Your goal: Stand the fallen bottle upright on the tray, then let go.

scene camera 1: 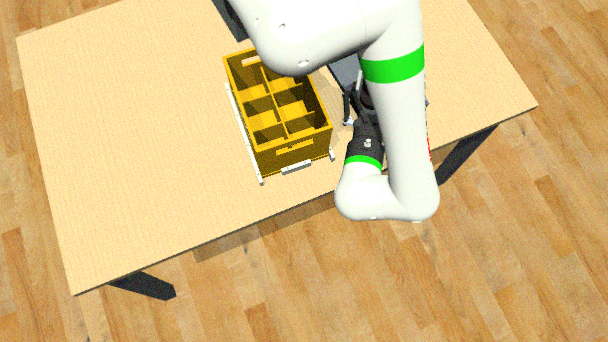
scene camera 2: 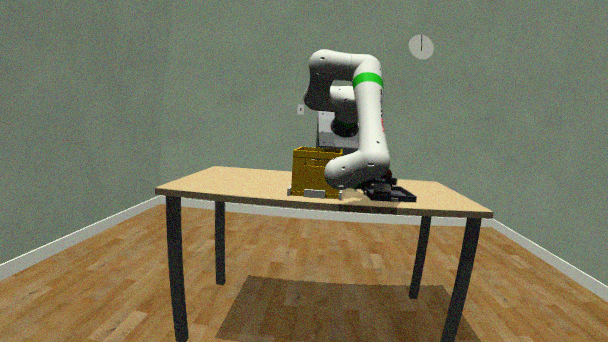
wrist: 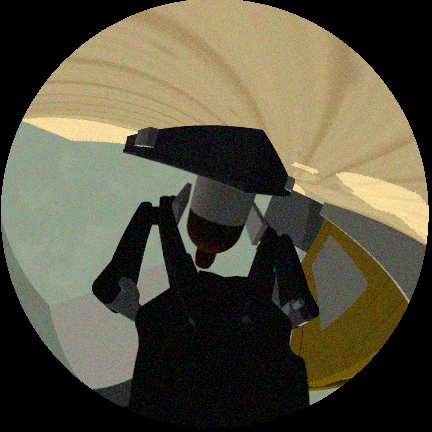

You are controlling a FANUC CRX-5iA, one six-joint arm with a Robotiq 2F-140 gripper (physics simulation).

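Places are measured from the arm's base along level axes (x ahead, y left, z up), in metres.
Where they show: arm's base at its link origin: (scene camera 2: 344, 127).
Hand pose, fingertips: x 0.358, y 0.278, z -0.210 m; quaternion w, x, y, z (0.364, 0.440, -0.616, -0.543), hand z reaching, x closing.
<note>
Each offset is from my fingertips to the top centre of the thing.
The brown bottle with a light label @(0.031 m ahead, 0.012 m right, 0.096 m up) (wrist: 220, 204) stands upright in the wrist view, neck away from the dark tray @(0.011 m back, 0.008 m left, 0.040 m down) (wrist: 210, 155) (scene camera 1: 345, 71) (scene camera 2: 408, 196). Its base is hidden behind the tray's near wall. In scene camera 1 a dark part of the bottle (scene camera 1: 367, 100) shows beside the forearm. My gripper (wrist: 218, 199) is open, low at the tray, with one finger on each side of the bottle. A narrow gap shows between the bottle and each finger pad. The arm hides much of the gripper and bottle in both scene views.
A yellow divided crate @(0.070 m ahead, 0.283 m right, 0.110 m up) (scene camera 1: 293, 156) (scene camera 2: 312, 175) (wrist: 345, 345) stands beside the tray, with white rails around its base, close to the gripper's side. The table's front edge (scene camera 2: 260, 201) runs below the arm.
</note>
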